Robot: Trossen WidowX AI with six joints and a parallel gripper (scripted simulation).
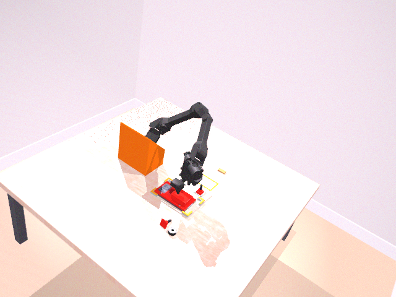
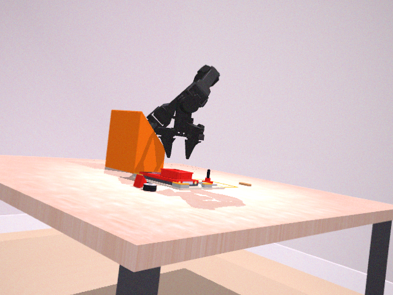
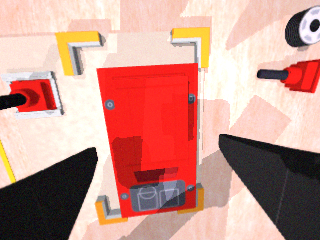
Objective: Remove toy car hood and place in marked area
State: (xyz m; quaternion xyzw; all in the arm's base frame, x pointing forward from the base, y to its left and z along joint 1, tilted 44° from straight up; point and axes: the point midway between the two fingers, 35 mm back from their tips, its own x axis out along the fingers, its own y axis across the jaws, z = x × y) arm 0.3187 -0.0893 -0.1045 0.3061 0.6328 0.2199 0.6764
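Right now the red hood is 50 mm below my gripper tip. From my gripper tip the other things lie so: small wooden block 60 mm ahead, 380 mm to the left, 90 mm below; then wheel 70 mm ahead, 200 mm to the right, 80 mm below.
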